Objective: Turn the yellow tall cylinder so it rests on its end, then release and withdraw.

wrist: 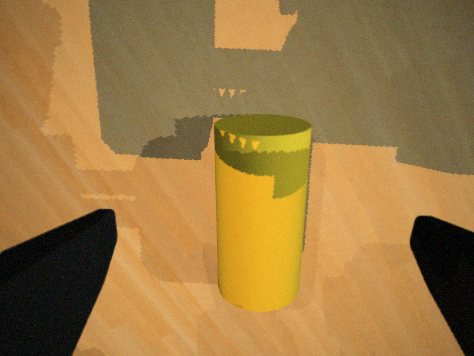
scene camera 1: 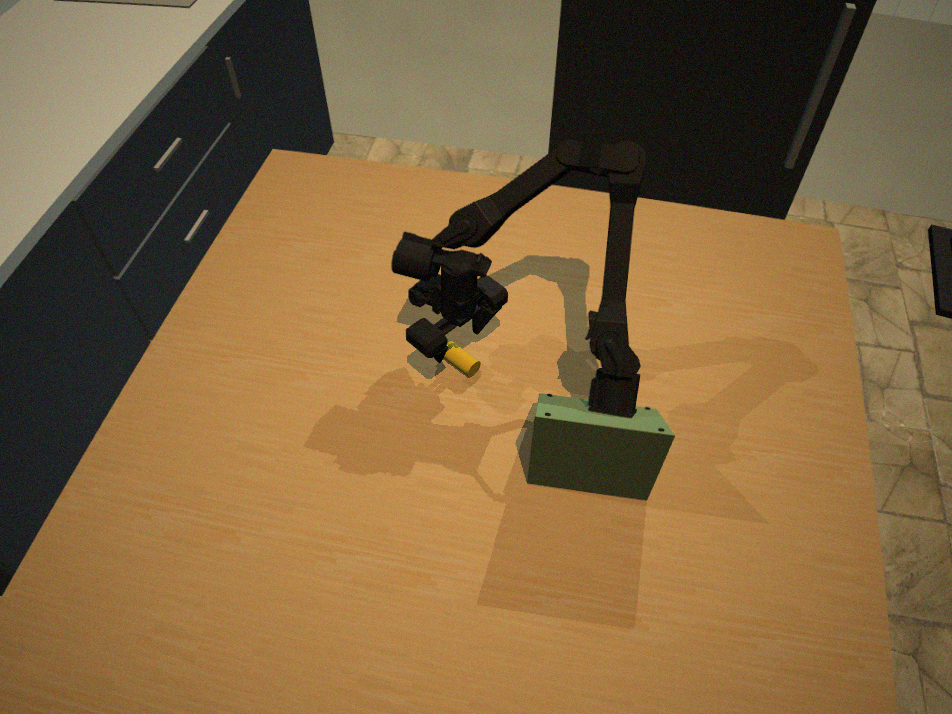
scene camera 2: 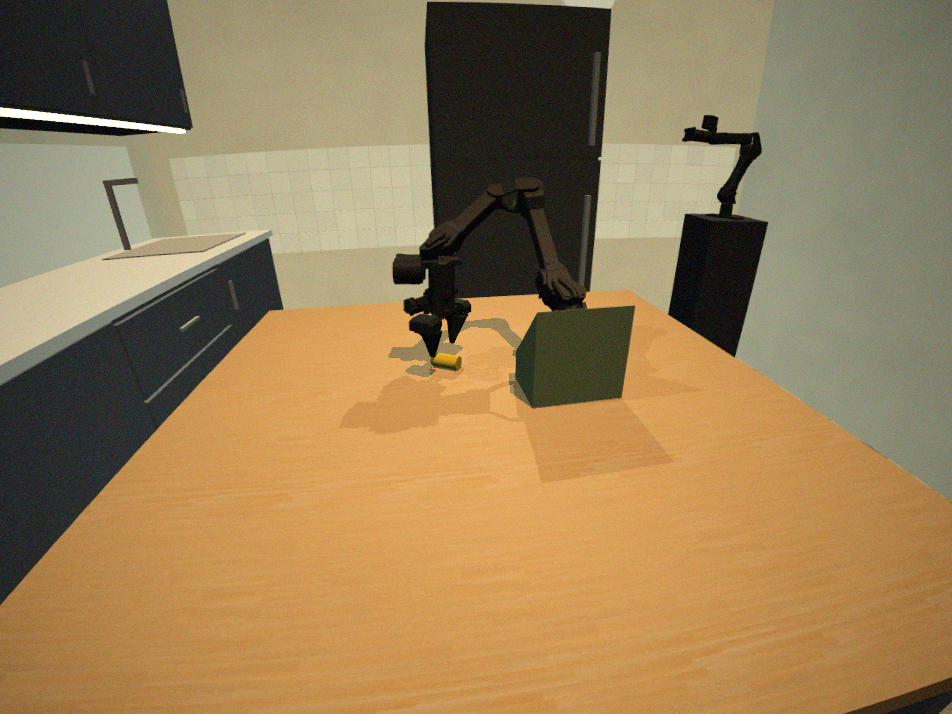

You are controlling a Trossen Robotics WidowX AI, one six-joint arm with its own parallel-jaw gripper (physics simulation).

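Observation:
The yellow tall cylinder (scene camera 1: 463,360) (scene camera 2: 446,361) (wrist: 259,270) lies on its side on the wooden table. In the wrist view it runs up and down the picture, with one round end showing at the top. My gripper (scene camera 1: 461,344) (scene camera 2: 443,348) (wrist: 265,226) is open and empty, pointing down just over the cylinder. In the wrist view one finger is on each side of the cylinder, with a gap between each finger and it. In scene camera 1 the near finger partly hides the cylinder's far end.
The arm stands on a green block (scene camera 1: 595,454) (scene camera 2: 580,357), to the right of the cylinder on the wooden table (scene camera 1: 307,576) (scene camera 2: 384,576). Dark cabinets (scene camera 1: 153,192) (scene camera 2: 192,330) stand left of the table. A dark fridge (scene camera 1: 676,92) (scene camera 2: 515,115) stands behind it.

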